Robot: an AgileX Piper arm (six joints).
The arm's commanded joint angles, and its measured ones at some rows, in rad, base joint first. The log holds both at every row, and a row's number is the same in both.
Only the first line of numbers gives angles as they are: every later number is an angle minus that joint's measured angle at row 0.
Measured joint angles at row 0:
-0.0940, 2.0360, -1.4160, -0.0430, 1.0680, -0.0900
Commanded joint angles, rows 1 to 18:
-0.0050, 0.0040, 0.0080, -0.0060, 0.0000, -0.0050
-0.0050, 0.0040, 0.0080, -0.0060, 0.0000, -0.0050
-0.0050, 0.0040, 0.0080, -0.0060, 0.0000, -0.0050
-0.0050, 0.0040, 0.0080, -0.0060, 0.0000, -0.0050
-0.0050, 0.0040, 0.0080, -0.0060, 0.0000, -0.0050
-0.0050, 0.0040, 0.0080, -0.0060, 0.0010, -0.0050
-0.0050, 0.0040, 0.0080, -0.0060, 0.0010, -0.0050
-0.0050, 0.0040, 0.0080, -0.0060, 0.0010, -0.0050
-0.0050, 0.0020, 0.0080, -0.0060, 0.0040, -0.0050
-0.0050, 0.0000, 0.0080, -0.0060, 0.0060, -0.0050
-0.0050, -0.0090, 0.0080, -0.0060, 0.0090, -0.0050
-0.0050, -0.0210, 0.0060, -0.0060, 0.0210, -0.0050
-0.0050, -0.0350, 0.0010, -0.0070, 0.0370, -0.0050
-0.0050, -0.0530, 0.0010, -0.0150, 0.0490, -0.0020
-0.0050, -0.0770, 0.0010, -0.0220, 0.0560, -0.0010
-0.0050, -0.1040, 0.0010, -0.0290, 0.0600, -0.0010
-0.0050, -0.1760, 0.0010, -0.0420, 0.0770, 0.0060
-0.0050, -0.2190, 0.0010, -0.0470, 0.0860, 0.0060
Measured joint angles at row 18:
0.0000, -0.1640, 0.0000, -0.0300, 0.0600, 0.0030
